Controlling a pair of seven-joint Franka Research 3 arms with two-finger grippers.
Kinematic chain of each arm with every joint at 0, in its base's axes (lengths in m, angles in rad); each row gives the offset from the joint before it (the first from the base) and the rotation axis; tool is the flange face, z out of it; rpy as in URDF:
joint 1: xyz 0 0 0.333 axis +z
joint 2: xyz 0 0 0 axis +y
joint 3: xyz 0 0 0.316 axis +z
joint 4: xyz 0.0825 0 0 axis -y
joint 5: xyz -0.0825 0 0.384 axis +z
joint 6: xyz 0 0 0 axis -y
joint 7: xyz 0.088 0 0 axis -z
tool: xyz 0 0 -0.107 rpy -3.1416 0 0
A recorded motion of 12 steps. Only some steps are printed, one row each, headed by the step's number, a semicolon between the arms.
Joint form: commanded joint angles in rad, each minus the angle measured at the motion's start. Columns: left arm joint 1, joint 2, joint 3, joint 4, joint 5, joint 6, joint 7; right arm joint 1, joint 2, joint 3, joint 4, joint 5, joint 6, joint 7.
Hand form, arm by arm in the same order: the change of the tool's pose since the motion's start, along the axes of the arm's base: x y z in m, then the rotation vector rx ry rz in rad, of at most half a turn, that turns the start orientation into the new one. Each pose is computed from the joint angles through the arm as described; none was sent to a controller.
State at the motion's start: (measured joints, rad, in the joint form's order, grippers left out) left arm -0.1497 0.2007 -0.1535 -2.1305 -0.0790 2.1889 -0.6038; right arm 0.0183 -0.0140 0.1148 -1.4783 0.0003 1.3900 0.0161
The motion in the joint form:
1: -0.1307 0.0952 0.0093 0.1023 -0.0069 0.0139 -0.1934; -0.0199 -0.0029 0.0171 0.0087 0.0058 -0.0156 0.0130
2: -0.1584 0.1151 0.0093 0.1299 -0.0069 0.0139 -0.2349; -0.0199 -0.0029 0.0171 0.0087 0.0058 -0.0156 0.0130
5: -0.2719 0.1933 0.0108 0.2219 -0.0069 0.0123 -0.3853; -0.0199 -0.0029 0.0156 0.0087 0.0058 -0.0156 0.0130
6: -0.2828 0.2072 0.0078 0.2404 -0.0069 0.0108 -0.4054; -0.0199 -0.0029 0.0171 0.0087 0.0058 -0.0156 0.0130
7: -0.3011 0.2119 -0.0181 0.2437 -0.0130 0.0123 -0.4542; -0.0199 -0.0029 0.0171 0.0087 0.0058 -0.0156 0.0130
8: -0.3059 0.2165 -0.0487 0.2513 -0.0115 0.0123 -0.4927; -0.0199 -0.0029 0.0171 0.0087 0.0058 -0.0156 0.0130
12: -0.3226 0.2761 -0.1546 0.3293 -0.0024 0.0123 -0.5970; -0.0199 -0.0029 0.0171 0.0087 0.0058 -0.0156 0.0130
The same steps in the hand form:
1: 0.0048 -0.0743 -0.0106 0.0078 -0.0045 0.0789; -0.0027 -0.0009 0.0042 0.0036 0.0046 -0.0151
2: 0.0053 -0.0919 -0.0107 0.0081 -0.0082 0.0934; -0.0027 -0.0009 0.0042 0.0036 0.0046 -0.0151
5: -0.0048 -0.1617 -0.0193 0.0155 -0.0064 0.1342; -0.0026 -0.0017 0.0042 0.0036 0.0046 -0.0166
6: -0.0051 -0.1712 -0.0201 0.0140 -0.0063 0.1412; -0.0027 -0.0009 0.0042 0.0036 0.0046 -0.0151
7: -0.0192 -0.1938 -0.0204 0.0086 0.0045 0.1517; -0.0027 -0.0009 0.0042 0.0036 0.0046 -0.0151
8: -0.0298 -0.2118 -0.0187 0.0024 0.0104 0.1564; -0.0027 -0.0009 0.0042 0.0036 0.0046 -0.0151
12: -0.0589 -0.2784 -0.0153 -0.0373 0.0323 0.1490; -0.0027 -0.0009 0.0042 0.0036 0.0046 -0.0151

